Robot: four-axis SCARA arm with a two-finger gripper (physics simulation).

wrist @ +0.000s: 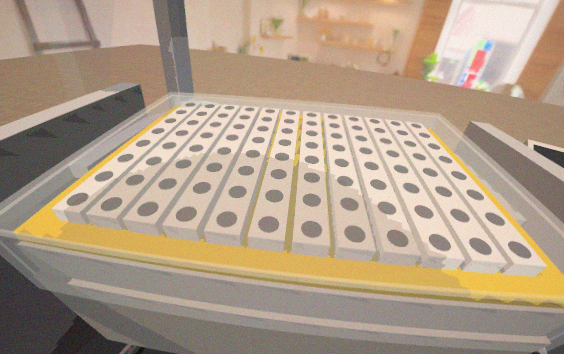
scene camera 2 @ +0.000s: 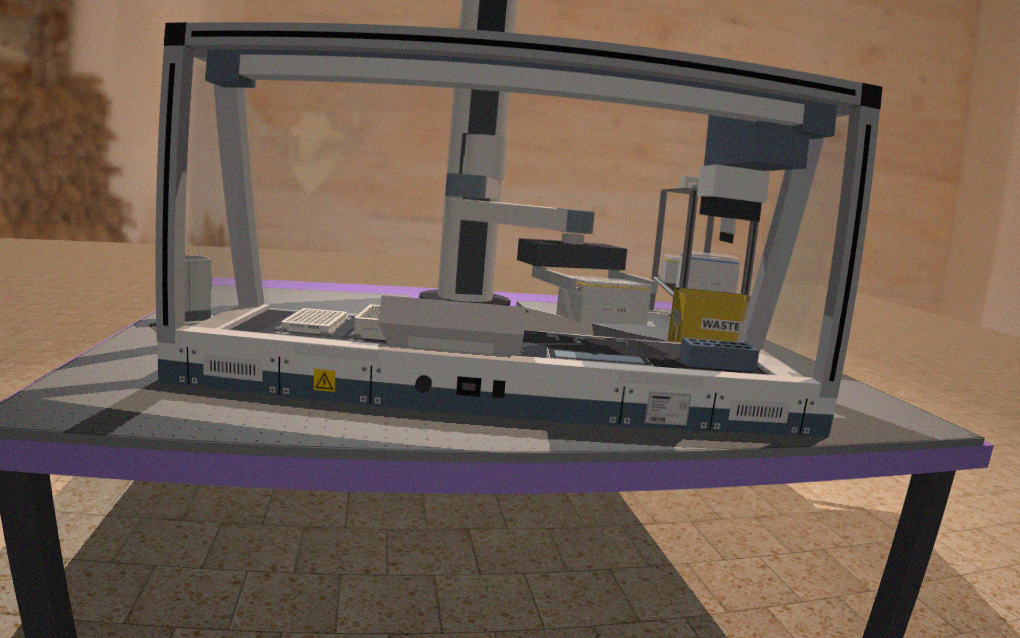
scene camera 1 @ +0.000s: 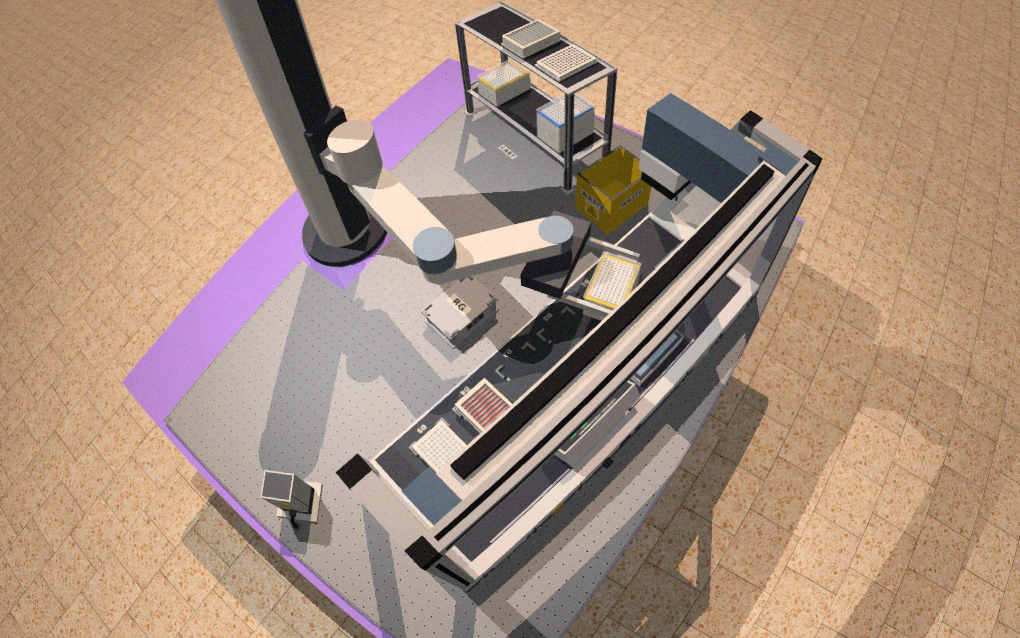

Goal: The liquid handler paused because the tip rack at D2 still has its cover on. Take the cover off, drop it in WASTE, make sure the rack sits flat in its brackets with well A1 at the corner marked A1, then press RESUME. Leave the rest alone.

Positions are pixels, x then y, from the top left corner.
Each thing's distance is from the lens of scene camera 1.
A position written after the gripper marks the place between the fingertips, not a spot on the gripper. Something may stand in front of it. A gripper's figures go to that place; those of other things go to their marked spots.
gripper (scene camera 1: 628, 286): 131 cm
red-topped rack (scene camera 1: 481, 406): 129 cm
yellow WASTE bin (scene camera 1: 609, 191): 167 cm
The marked spots on the yellow WASTE bin and the red-topped rack are 70 cm apart.
